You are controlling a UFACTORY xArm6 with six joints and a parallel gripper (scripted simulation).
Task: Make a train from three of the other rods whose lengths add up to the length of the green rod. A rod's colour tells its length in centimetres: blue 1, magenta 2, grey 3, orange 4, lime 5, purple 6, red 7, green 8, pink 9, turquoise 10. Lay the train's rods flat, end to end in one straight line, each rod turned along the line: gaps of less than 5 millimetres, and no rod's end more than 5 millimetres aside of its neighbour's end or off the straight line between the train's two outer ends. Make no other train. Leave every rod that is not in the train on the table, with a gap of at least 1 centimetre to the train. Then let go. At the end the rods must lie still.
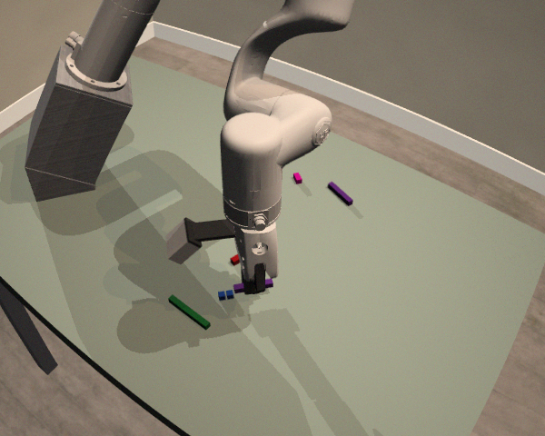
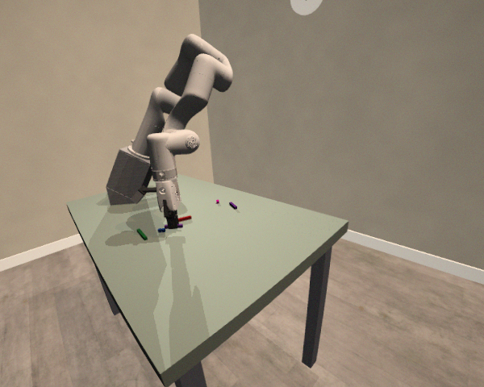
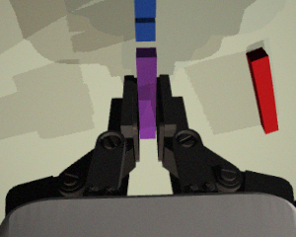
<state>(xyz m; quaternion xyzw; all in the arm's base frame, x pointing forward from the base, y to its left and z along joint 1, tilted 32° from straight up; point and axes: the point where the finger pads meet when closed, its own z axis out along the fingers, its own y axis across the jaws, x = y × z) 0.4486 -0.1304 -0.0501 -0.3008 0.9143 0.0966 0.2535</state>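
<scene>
The red rod is 40 mm behind my hand, 70 mm to the left of it and 30 mm below it. Also, from my hand: purple rod: 20 mm below; green rod: 70 mm behind, 80 mm to the right, 30 mm below; magenta rod: 60 mm behind, 270 mm to the left, 30 mm below.
</scene>
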